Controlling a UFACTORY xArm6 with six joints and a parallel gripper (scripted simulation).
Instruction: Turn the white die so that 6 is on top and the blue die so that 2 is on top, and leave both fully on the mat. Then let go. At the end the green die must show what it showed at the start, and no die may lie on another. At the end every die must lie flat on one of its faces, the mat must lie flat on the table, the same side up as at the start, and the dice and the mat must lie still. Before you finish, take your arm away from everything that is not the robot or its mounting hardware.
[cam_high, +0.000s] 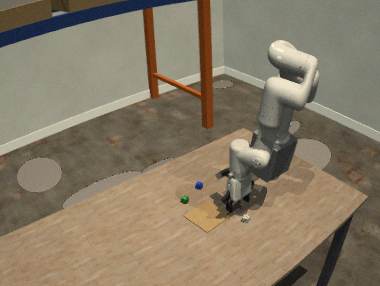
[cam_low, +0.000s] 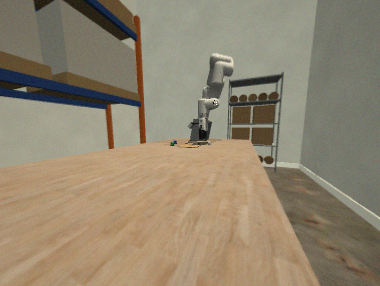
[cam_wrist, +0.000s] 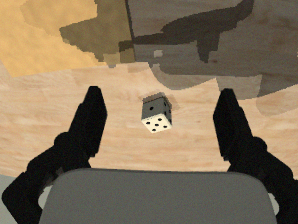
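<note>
The white die lies 50 mm to the left of my hand, 40 mm below it and 10 mm ahead of it. Round my hand: blue die (240 mm to the right, 40 mm below, 30 mm behind); then green die (220 mm to the right, 80 mm ahead, 40 mm below); then tan mat (90 mm ahead, 80 mm to the right, 50 mm below).
</note>
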